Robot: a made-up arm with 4 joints.
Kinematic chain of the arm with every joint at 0, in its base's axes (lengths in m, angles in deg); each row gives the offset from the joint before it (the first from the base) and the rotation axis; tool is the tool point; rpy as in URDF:
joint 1: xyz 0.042 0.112 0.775 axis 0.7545 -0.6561 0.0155
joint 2: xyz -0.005 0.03 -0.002 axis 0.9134 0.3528 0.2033
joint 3: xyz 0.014 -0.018 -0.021 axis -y
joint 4: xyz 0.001 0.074 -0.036 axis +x
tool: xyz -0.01 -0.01 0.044 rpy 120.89 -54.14 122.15
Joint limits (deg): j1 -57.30..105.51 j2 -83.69..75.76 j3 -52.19..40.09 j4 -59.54..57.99
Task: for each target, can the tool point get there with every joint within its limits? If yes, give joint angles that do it. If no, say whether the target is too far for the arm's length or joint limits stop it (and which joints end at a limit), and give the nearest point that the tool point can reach.
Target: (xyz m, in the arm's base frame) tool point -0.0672 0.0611 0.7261
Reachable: no: joint limits stop it (at a limit: joint 1, joint 2, joint 3, joint 4) | nearest point -0.0562 0.0803 0.8059 | short by 0.083 m
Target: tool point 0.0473 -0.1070 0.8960
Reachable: no: too far | nearest point -0.0318 0.0891 0.8226 | short by 0.224 m
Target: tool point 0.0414 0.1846 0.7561
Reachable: yes | joints -29.60 32.92 -31.79 2.57
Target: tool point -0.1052 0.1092 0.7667
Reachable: no: joint limits stop it (at a limit: joint 1, joint 4) | nearest point -0.0613 0.0876 0.8099 | short by 0.065 m
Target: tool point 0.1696 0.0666 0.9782
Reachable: no: too far | nearest point 0.0998 0.1416 0.8444 | short by 0.169 m
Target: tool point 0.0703 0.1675 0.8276
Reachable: yes | joints 87.91 -64.83 8.47 -25.73
